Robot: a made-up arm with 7 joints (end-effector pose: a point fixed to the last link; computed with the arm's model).
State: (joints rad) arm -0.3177 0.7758 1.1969 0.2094 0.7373 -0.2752 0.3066
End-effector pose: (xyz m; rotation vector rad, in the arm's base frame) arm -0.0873 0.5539 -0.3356 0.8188 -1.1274 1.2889
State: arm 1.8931 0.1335 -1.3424 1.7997 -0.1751 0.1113 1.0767
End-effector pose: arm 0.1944 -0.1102 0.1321 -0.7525 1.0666 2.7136
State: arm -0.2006 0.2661 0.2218 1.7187 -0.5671 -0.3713 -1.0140
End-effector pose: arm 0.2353 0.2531 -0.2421 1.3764 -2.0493 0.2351
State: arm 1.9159 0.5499 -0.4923 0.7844 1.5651 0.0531 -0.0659
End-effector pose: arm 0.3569 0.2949 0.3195 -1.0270 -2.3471 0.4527
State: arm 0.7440 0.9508 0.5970 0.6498 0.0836 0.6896 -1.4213
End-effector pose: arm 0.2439 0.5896 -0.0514 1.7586 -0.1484 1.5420
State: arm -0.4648 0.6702 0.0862 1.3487 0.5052 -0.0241 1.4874
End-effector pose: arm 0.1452 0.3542 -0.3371 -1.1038 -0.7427 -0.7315
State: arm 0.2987 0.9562 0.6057 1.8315 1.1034 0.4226 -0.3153
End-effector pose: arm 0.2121 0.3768 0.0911 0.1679 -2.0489 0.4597
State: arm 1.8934 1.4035 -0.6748 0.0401 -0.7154 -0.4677 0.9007
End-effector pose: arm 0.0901 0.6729 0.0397 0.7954 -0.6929 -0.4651
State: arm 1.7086 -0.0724 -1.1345 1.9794 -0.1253 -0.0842 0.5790
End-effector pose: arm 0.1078 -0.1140 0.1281 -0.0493 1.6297 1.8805
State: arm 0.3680 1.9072 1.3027 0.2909 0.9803 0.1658 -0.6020
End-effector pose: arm -0.0701 0.6136 0.2427 0.7873 -1.9781 2.1399
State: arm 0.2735 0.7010 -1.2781 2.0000 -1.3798 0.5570 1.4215
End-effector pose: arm 0.1451 0.0319 -0.2364 0.4358 -0.0038 -2.2739
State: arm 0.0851 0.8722 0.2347 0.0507 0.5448 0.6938 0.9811
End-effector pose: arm 0.0438 0.5560 -0.3458 -0.4176 -0.3077 0.9184
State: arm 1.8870 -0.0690 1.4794 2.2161 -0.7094 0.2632 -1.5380
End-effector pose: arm 0.0874 0.3596 0.0508 -0.4591 -0.3111 -2.8068
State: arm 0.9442 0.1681 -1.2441 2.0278 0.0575 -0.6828 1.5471
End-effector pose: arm 0.1855 -0.0845 -0.0315 0.5211 0.7125 2.1470
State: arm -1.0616 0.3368 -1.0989 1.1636 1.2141 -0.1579 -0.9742
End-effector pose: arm -0.3155 0.0357 -0.3143 0.3574 0.5496 0.1992
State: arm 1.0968 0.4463 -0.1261 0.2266 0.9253 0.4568 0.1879
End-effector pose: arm 0.4648 0.3611 -0.1661 -0.4717 -1.0523 0.6734
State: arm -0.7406 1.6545 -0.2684 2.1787 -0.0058 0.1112 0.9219
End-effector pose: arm 0.1317 0.2329 -0.1949 -0.5505 0.0635 -1.9214
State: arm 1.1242 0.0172 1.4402 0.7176 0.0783 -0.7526 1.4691
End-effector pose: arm 0.4359 0.3326 -0.1813 -0.1128 -2.7350 0.0644
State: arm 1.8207 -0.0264 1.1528 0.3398 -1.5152 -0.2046 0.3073
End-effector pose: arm 0.5054 0.2100 0.1694 0.3775 -2.0102 -0.3425
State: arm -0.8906 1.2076 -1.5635 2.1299 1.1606 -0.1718 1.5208
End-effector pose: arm -0.2056 0.1459 -0.1686 -2.4657 0.3092 0.5245
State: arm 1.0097 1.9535 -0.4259 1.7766 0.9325 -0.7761 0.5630
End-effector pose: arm 0.1663 0.3633 0.1998 0.6800 -2.0797 -1.7272
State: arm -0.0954 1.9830 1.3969 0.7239 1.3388 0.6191 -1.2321
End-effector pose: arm 0.0675 0.4943 0.3576 0.8840 -1.5192 1.8635
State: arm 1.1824 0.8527 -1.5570 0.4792 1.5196 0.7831 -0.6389
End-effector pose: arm 0.4062 0.4350 -0.1642 0.8676 -0.2909 0.4117
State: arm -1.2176 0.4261 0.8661 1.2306 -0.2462 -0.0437 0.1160
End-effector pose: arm -0.1604 0.4711 -0.2472 0.8372 -0.0997 -0.3370
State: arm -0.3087 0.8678 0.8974 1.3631 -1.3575 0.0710 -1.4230
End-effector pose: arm 0.1571 0.5204 -0.0879 -2.5966 0.8716 0.6468
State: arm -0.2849 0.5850 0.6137 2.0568 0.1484 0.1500 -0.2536
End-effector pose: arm 0.1947 0.3261 -0.0783 0.9378 -1.7908 0.0397
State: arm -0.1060 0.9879 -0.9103 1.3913 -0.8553 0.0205 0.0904
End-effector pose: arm 0.1357 0.2700 -0.3738 0.3919 -0.5330 -2.0778
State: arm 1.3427 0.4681 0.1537 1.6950 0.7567 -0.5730 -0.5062
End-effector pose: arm 0.2371 0.2750 0.2359 0.4934 2.4951 -0.8703
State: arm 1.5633 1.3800 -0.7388 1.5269 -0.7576 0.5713 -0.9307
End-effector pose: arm 0.2436 0.3639 0.2116 -2.5576 1.1013 -0.2493
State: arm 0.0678 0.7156 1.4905 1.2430 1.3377 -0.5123 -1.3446
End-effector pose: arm 0.0277 0.5715 -0.0836 -0.2059 0.8783 -2.5104
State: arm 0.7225 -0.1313 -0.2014 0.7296 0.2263 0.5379 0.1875
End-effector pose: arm 0.4480 0.0359 -0.2228 -0.4462 -0.8857 -0.1940
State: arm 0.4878 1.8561 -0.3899 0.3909 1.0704 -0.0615 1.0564
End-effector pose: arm 0.0396 0.6508 0.1426 0.5895 -1.1965 -0.1515
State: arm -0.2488 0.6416 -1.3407 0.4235 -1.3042 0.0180 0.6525
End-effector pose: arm -0.0935 0.3548 -0.4779 -0.2980 1.2149 -2.4593
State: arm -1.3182 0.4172 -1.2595 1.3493 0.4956 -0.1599 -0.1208
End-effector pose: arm -0.3674 0.0205 -0.1840 -0.8974 0.3379 -0.1372
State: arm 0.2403 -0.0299 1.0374 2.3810 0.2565 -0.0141 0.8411
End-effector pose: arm 0.1109 0.3060 -0.0271 0.5677 -2.4401 -0.2951
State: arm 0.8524 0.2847 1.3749 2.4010 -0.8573 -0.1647 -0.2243
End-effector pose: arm 0.0161 0.3318 0.0363 -2.4002 1.2933 -1.1230
